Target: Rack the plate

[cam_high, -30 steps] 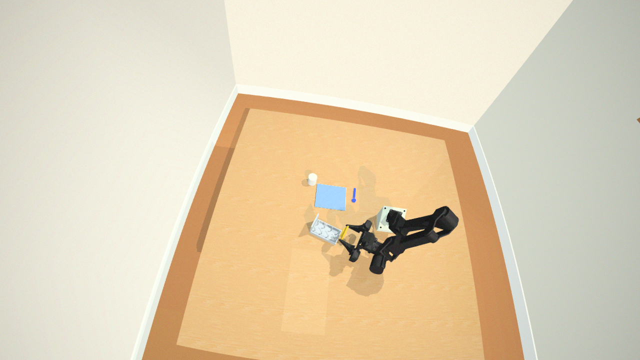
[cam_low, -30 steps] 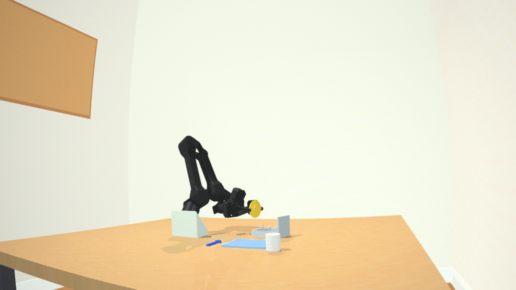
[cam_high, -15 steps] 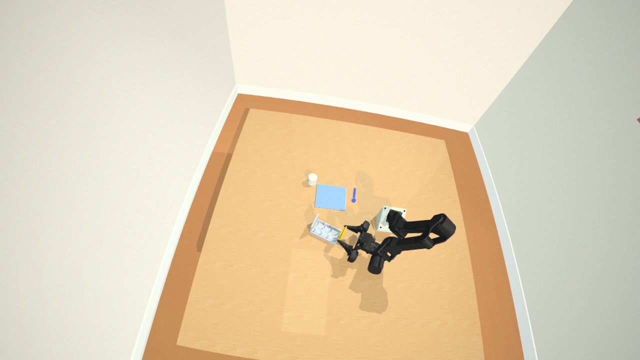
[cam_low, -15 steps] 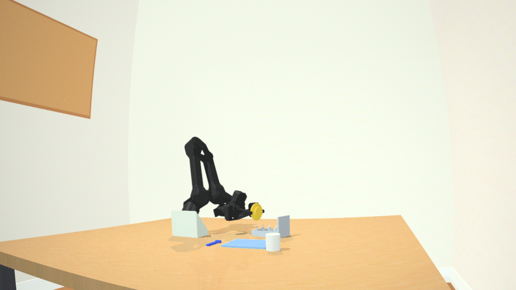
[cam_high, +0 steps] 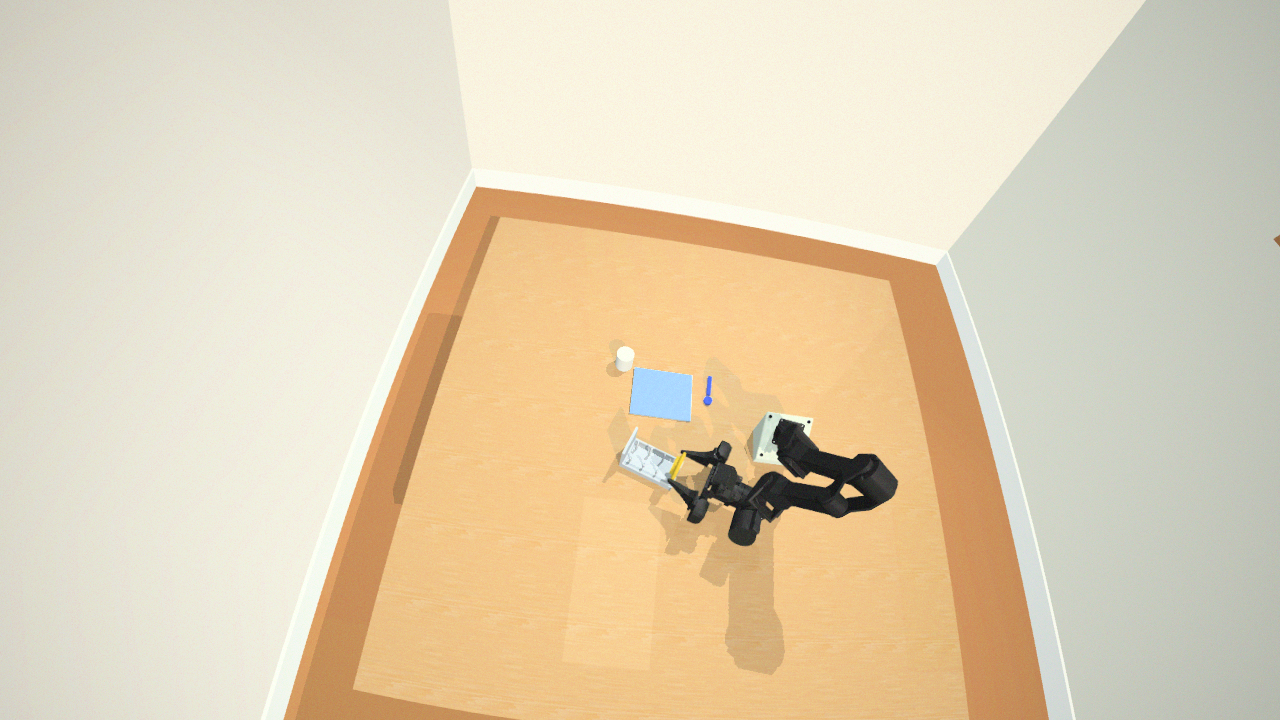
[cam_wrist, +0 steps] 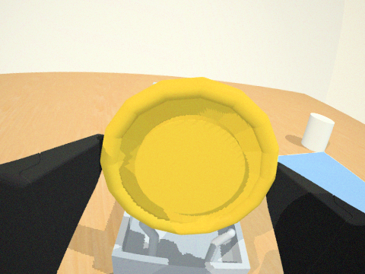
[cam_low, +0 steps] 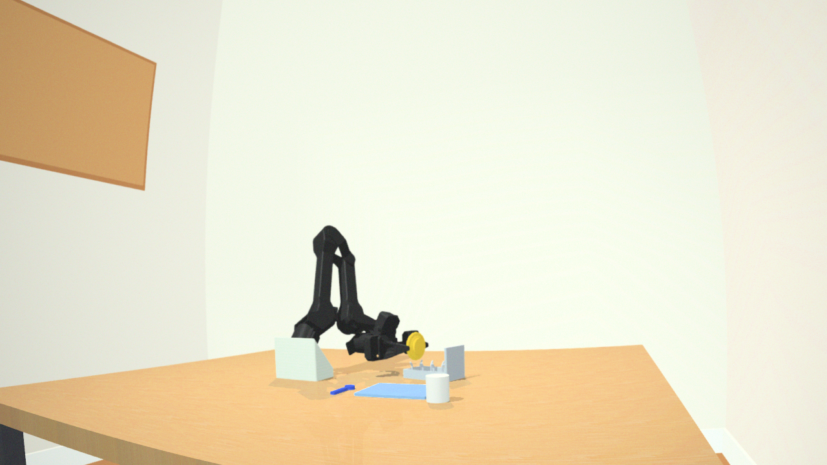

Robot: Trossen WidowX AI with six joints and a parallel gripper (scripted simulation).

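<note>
Right now the grey dish rack is 50 mm below my gripper tip, 40 mm ahead of it and 20 mm to the right of it. Round my gripper tip: yellow plate: 10 mm behind; blue utensil: 240 mm to the right, 70 mm below, 60 mm behind; white cup: 270 mm to the right, 160 mm ahead, 50 mm below.
</note>
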